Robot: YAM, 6 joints.
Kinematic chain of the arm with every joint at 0, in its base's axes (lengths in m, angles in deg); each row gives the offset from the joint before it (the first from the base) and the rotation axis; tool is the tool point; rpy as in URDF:
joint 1: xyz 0 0 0.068 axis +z
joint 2: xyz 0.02 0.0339 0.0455 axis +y
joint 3: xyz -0.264 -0.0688 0 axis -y
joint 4: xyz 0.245 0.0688 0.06 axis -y
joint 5: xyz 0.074 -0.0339 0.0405 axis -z
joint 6: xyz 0.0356 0 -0.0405 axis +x
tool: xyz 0 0 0 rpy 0 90 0
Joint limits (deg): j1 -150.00..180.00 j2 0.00..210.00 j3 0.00..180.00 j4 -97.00..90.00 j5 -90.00..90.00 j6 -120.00..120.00
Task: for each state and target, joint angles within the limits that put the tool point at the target. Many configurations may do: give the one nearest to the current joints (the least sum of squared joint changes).
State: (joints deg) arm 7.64 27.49 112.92 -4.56 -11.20 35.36
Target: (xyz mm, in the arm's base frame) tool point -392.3 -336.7 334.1
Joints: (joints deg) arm 41.47 0.00 136.12 -15.90 -12.23 35.36
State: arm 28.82 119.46 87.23 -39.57 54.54 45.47
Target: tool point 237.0 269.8 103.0
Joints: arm 53.23 120.75 72.72 -45.23 52.82 45.47
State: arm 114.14 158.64 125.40 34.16 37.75 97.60
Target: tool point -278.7 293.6 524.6
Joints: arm 137.06 108.51 114.05 45.69 44.80 97.60
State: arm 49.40 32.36 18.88 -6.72 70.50 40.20
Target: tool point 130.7 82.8 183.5
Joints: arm 44.63 46.12 16.20 -4.96 67.49 40.20
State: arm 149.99 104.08 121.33 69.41 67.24 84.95
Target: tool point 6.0 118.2 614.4
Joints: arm 104.15 77.04 105.46 86.53 77.19 84.95
